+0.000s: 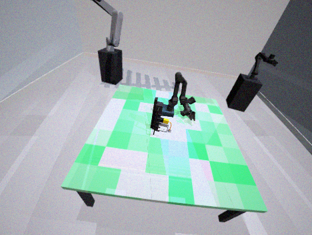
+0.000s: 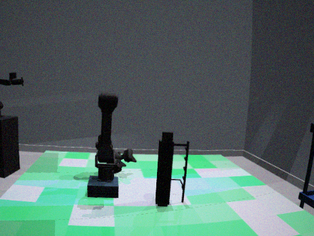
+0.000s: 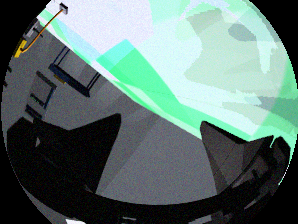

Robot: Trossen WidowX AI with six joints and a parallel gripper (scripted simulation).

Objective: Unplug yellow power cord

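The yellow plug is 270 mm to the right of my gripper tip, 170 mm ahead of it and 60 mm above it. From my gripper tip the other things lie so: thin black rack 320 mm to the right, 260 mm ahead, 80 mm above.
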